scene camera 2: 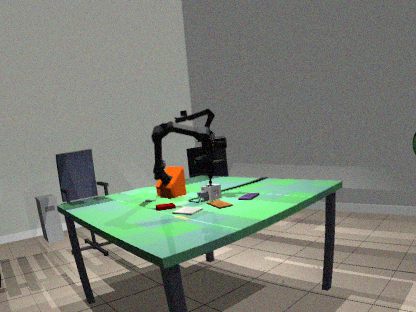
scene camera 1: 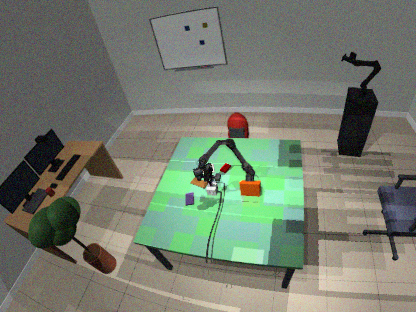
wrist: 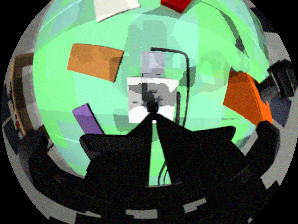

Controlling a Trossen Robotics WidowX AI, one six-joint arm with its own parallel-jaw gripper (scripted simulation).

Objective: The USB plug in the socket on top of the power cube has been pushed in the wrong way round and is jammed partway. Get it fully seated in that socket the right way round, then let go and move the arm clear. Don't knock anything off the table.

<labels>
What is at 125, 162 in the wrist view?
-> My gripper.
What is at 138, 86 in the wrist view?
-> A white power cube.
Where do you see an orange-brown card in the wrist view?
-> At 95, 60
</labels>
